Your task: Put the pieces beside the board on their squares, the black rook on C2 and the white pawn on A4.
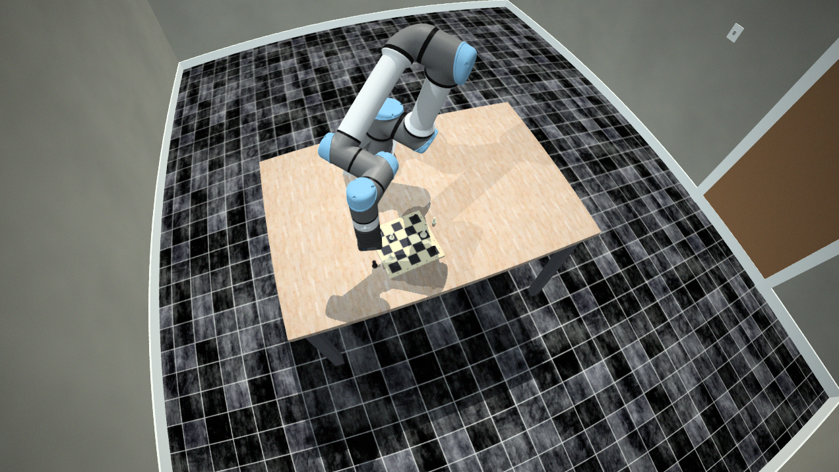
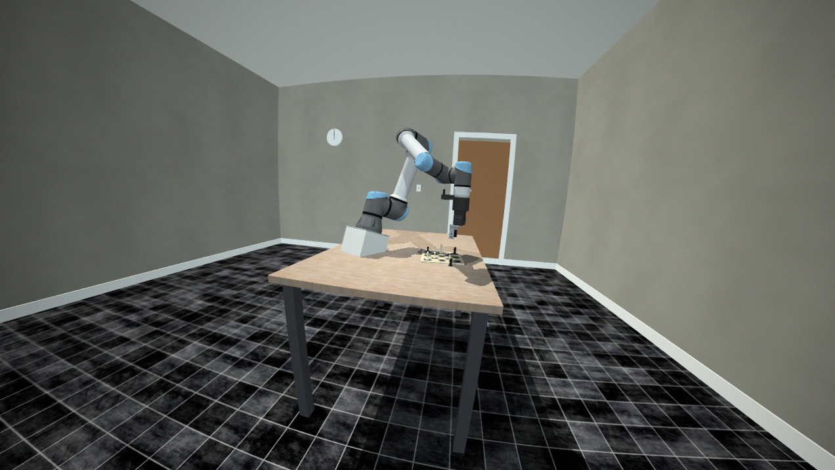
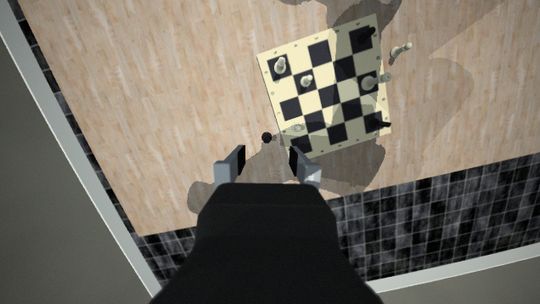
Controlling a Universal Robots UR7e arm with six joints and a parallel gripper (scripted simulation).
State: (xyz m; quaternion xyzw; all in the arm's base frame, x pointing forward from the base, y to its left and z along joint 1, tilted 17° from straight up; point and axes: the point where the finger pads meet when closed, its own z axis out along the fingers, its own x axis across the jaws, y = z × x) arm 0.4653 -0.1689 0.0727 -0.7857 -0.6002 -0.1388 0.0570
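The black rook lies 140 mm below my hand. Round my hand: chessboard: 150 mm below, 130 mm to the left, 50 mm behind.
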